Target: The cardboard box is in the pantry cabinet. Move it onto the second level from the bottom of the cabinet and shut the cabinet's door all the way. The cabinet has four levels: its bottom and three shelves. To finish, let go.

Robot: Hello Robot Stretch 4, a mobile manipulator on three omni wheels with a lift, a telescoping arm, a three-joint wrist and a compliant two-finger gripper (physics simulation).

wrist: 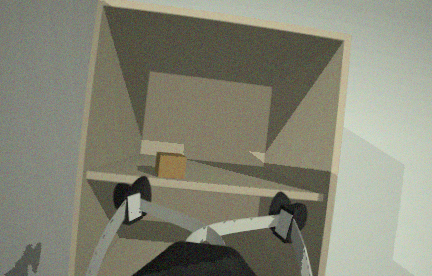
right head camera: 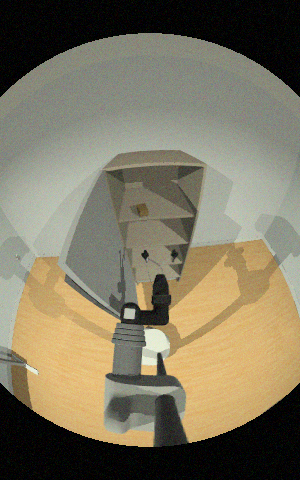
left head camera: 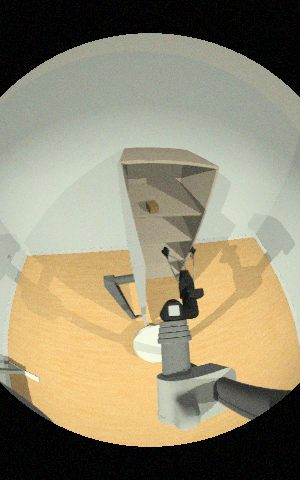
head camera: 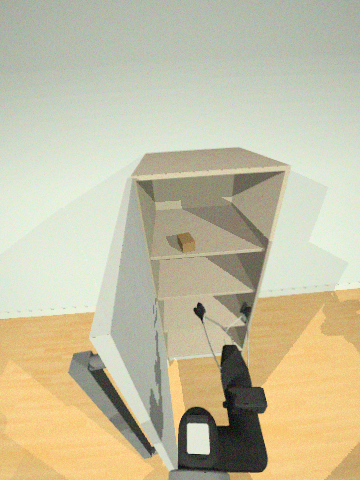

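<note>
The cardboard box is small and brown. It rests on the topmost shelf of the pantry cabinet, left of the middle and near the front edge. The cabinet's door stands wide open on the left. My gripper is open and empty, its fingertips spread in front of the cabinet. In the wrist view they appear just below the top shelf's front edge, the left one below the box. The lower shelves are partly hidden.
The door's grey bar handle is on its outer side, facing left. The door's free edge reaches forward, close to my wrist on the left. A wall stands behind the cabinet. A grey, white-edged object shows at the lower left.
</note>
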